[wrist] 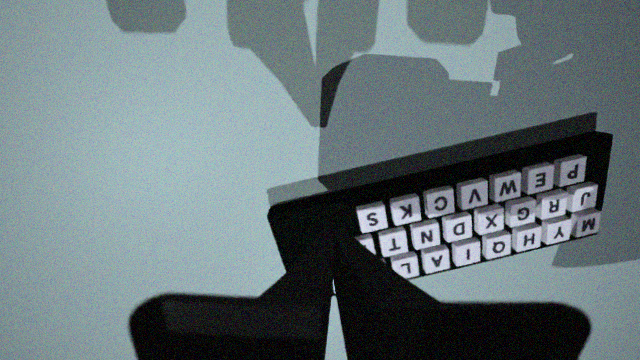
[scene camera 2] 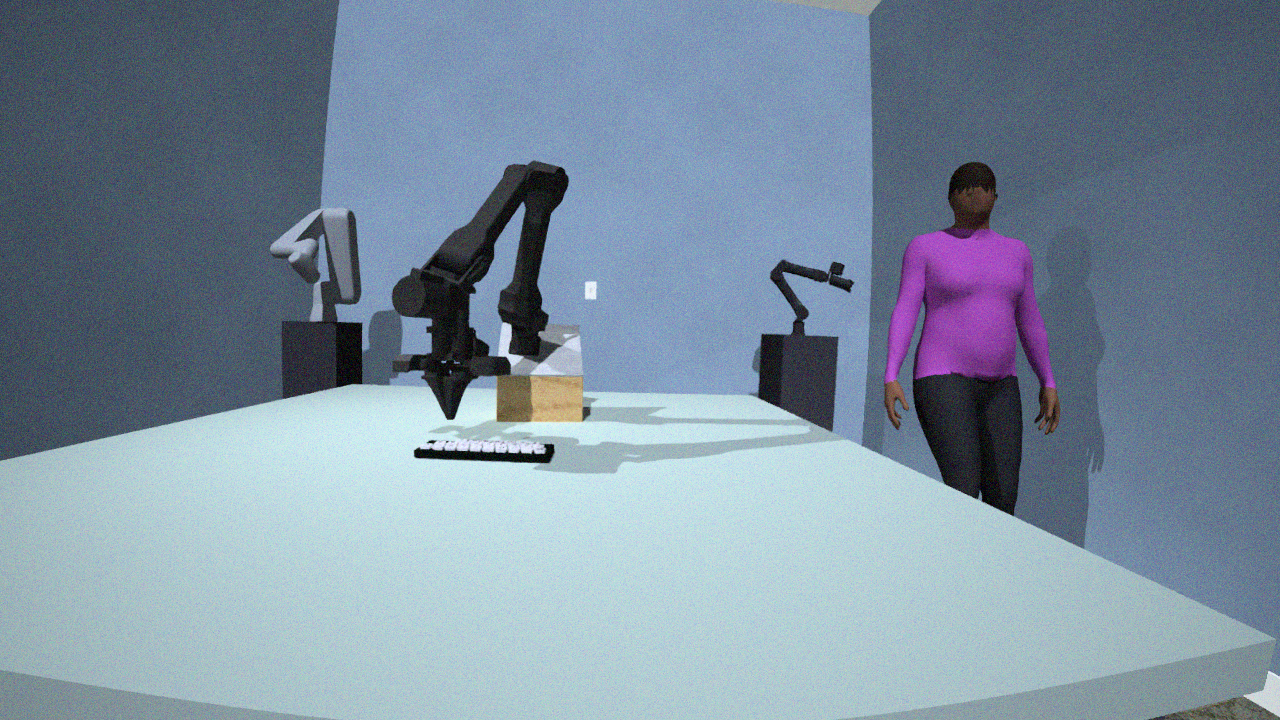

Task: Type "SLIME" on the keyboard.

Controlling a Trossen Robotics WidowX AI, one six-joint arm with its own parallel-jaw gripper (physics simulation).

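Seen in the pictures: gripper, fingertip midpoint: (wrist: 332, 238) (scene camera 2: 450, 419); arm's base, link origin: (scene camera 2: 524, 345).
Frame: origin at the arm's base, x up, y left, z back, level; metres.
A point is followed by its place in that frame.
Observation:
The black keyboard (scene camera 2: 483, 455) {z -0.373, x -0.147, y -0.013 m} (wrist: 300, 220) {z -0.309, x -0.143, y -0.097 m} lies on the table. In the wrist view its white keys read upside down: S (wrist: 372, 217) {z -0.317, x -0.138, y -0.058 m}, L (wrist: 405, 266) {z -0.355, x -0.138, y -0.046 m}, I (wrist: 466, 251) {z -0.356, x -0.138, y -0.009 m}, M (wrist: 587, 224) {z -0.362, x -0.138, y 0.068 m} and E (wrist: 541, 179) {z -0.323, x -0.138, y 0.037 m}. My gripper (scene camera 2: 450, 416) {z -0.304, x -0.109, y -0.079 m} (wrist: 332, 238) {z -0.304, x -0.109, y -0.079 m} is shut and empty, pointing down. In the scene view its tip is above the level of the keyboard, towards the left part. In the wrist view the tip shows over the dark part of the keyboard beside the S key. The fingers hide the lower left part of the keyboard and a corner of the L key.
A wooden block (scene camera 2: 540, 399) {z -0.069, x -0.108, y 0.042 m} with a grey-white top stands on the table (scene camera 2: 626, 555) {z -0.667, x -0.156, y 0.169 m} behind the keyboard. Beyond the table are a grey arm (scene camera 2: 341, 259) and a small black arm (scene camera 2: 787, 291) on dark pedestals. A person (scene camera 2: 972, 304) in purple stands at the right.

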